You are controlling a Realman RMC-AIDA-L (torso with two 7-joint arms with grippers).
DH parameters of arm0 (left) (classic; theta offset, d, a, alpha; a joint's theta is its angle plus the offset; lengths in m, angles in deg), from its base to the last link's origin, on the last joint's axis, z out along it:
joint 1: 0 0.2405 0 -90
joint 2: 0 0 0 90
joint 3: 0 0.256 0 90
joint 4: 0 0 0 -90
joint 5: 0 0.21 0 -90
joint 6: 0 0 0 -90
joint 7: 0 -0.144 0 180
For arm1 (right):
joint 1: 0 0.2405 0 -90
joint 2: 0 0 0 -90
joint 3: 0 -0.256 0 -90
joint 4: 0 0 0 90
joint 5: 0 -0.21 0 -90
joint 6: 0 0 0 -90
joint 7: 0 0.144 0 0
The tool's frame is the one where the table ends.
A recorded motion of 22 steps. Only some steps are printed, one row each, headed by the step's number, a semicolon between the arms.
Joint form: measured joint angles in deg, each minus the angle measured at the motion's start. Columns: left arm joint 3, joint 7, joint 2, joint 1, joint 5, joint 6, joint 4; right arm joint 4, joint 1, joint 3, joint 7, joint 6, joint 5, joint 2.
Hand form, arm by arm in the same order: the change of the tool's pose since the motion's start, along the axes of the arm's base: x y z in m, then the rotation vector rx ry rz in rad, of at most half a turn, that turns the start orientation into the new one. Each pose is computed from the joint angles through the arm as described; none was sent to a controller.
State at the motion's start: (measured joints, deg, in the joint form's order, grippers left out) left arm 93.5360 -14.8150 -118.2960 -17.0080 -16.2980 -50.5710 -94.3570; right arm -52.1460 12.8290 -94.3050 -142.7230 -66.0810 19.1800 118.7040
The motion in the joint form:
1: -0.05 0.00 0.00 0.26 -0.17 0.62 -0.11; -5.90 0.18 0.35 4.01 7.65 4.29 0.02
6: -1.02 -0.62 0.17 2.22 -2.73 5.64 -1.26; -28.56 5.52 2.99 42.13 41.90 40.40 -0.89
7: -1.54 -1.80 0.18 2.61 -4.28 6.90 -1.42; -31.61 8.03 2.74 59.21 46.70 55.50 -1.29
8: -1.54 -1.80 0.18 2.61 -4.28 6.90 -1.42; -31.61 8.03 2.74 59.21 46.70 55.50 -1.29
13: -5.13 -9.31 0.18 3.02 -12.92 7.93 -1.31; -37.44 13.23 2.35 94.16 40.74 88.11 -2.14
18: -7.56 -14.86 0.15 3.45 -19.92 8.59 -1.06; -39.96 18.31 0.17 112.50 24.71 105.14 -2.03
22: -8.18 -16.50 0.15 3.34 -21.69 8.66 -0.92; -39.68 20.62 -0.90 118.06 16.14 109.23 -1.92
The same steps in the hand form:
1: 0.0001 0.0000 0.0010 0.0074 -0.0064 -0.0044; -0.0166 0.0111 -0.0005 -0.0480 -0.0374 -0.0190
6: 0.0024 0.0009 0.0122 0.0711 -0.0674 -0.0461; -0.0917 0.0536 0.0043 -0.2004 -0.1856 -0.1989
7: 0.0035 0.0013 0.0151 0.0820 -0.0836 -0.0629; -0.1072 0.0625 0.0118 -0.2087 -0.1784 -0.2436
8: 0.0035 0.0013 0.0151 0.0820 -0.0836 -0.0629; -0.1072 0.0625 0.0118 -0.2087 -0.1784 -0.2436
13: 0.0047 0.0027 0.0252 0.0798 -0.1342 -0.1071; -0.1480 0.0626 0.0078 -0.3221 -0.2559 -0.2235
18: 0.0056 0.0027 0.0319 0.0796 -0.1809 -0.1405; -0.1625 0.0588 -0.0094 -0.5071 -0.3877 -0.2816
22: 0.0068 0.0033 0.0336 0.0782 -0.1889 -0.1536; -0.1603 0.0562 -0.0202 -0.6182 -0.4444 -0.3412

